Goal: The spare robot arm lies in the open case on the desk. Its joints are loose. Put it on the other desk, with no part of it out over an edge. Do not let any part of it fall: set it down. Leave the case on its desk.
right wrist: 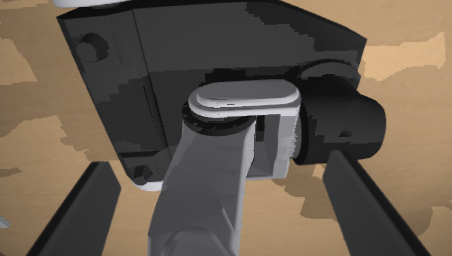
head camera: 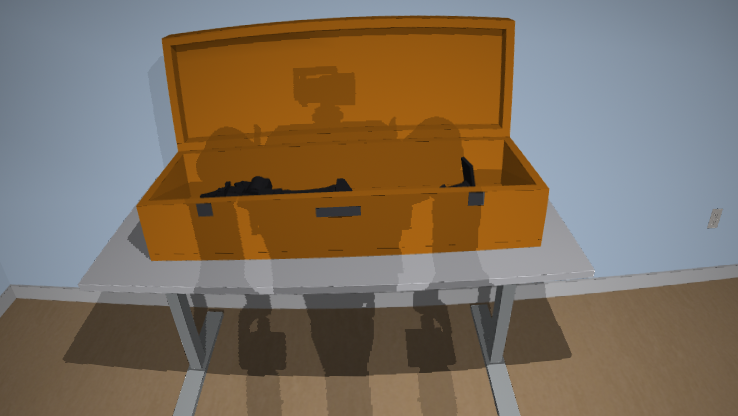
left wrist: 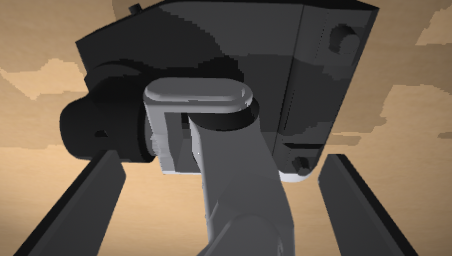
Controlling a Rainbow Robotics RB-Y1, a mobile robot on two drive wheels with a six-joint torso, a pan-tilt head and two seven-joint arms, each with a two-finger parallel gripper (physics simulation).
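Places are measured from the robot's base along level axes (x ahead, y left, z up), in millimetres.
Pixels of known places: left gripper, fingertip midpoint: (left wrist: 222, 165); right gripper, fingertip midpoint: (right wrist: 220, 169).
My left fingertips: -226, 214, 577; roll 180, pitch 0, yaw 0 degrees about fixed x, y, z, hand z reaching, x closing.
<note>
Behind a point stands the place of what it marks, as x, y, z.
The open orange case (head camera: 403, 222) {1071, -95, 825} stands on the light grey desk (head camera: 330, 273) {992, 106, 721} in the head view, its lid raised at the back. The black spare arm (head camera: 259, 185) lies inside; a lumpy part and a link show above the front wall at the left, and an upright flat plate at the right. The front wall hides the rest. My left gripper (left wrist: 222, 165) {-226, 214, 577} and my right gripper (right wrist: 220, 169) {-232, -220, 577} are open and empty, pointing down over the floor beside my own base, away from the case. Neither shows in the head view. The other desk does not show.
My black wheeled base (left wrist: 265, 35) {-142, 166, 169} (right wrist: 200, 40) {-197, -158, 169} and grey torso links (left wrist: 240, 170) {-201, 52, 442} (right wrist: 205, 170) {-205, -52, 426} stand close by each gripper. The blue wall (head camera: 620, 129) {1709, -1095, 867} rises behind the desk. The desk's grey legs (head camera: 187, 330) {1276, 723, 248} (head camera: 502, 325) {1273, -498, 235} reach forward along the wooden floor.
</note>
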